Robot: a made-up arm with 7 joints.
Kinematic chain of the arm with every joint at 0, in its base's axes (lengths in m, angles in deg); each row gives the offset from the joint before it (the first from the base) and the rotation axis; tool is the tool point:
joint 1: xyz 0 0 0.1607 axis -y
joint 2: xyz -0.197 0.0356 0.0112 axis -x
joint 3: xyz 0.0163 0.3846 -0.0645 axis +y
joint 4: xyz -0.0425 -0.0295 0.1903 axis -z
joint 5: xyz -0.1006 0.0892 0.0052 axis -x
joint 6: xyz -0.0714 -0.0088 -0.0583 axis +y
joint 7: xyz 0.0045 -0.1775 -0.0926 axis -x
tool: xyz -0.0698 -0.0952 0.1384
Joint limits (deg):
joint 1: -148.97..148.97
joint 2: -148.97..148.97
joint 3: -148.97..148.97
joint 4: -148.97..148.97
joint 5: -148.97..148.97
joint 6: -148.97..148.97
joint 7: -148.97..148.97
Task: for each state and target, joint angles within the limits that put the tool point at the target. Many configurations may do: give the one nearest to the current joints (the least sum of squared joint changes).
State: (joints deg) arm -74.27 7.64 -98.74 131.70 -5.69 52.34 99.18
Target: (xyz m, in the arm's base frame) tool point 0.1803 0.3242 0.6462
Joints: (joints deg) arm -65.51 -37.06 -96.94 144.27 -6.13 55.29 107.17
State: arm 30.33 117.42 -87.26 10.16 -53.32 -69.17 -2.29
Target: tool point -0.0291 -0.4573 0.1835
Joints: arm 25.82 144.51 -102.60 5.76 -55.89 -67.39 -6.06
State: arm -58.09 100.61 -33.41 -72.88 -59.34 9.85 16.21
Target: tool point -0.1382 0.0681 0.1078
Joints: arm -40.26 87.04 -21.85 -96.48 -30.82 7.23 -1.79
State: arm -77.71 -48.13 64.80 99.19 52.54 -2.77 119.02
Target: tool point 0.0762 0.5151 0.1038
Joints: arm -85.16 -22.12 61.56 148.53 52.89 8.44 97.52
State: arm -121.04 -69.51 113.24 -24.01 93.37 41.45 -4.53
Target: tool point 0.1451 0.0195 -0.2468
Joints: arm -112.43 -75.26 98.14 -34.27 74.27 37.92 -2.22
